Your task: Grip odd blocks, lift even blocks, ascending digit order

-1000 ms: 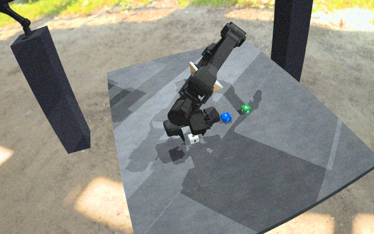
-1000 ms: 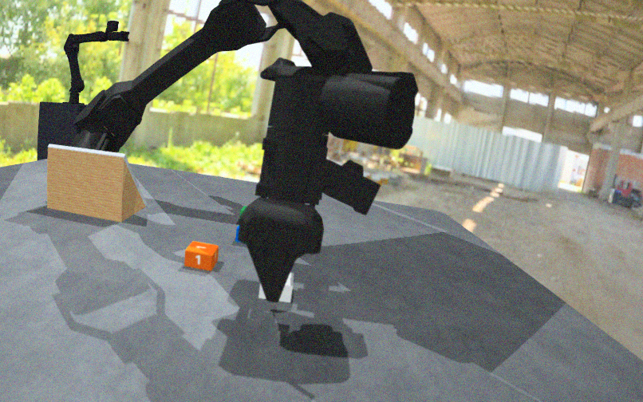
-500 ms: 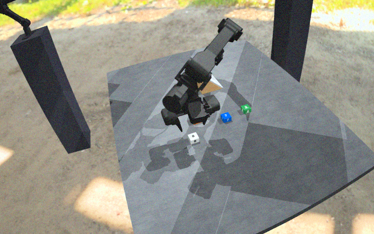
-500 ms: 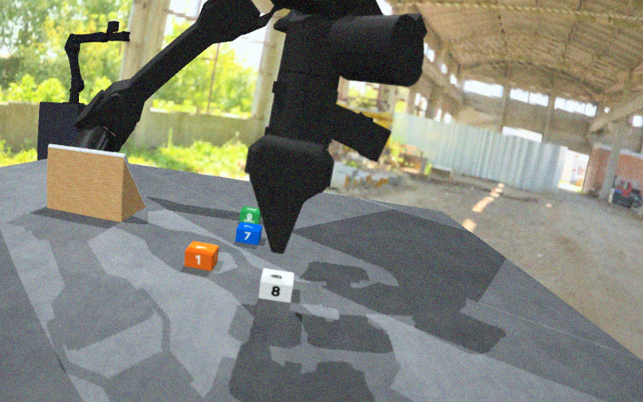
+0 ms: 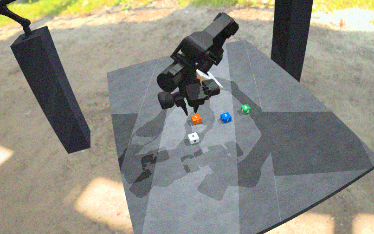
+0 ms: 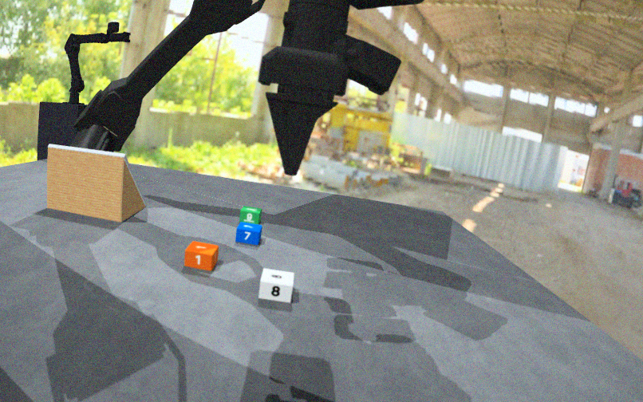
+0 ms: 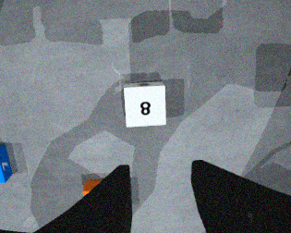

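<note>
My gripper tip is 250 mm to the right of the green block, 110 mm above it and 70 mm past it. Round my gripper tip: white block marked 8: 110 mm below; then blue block marked 7: 150 mm to the left, 110 mm below, 50 mm behind; then orange block marked 1: 110 mm below, 90 mm behind, 40 mm to the left.
</note>
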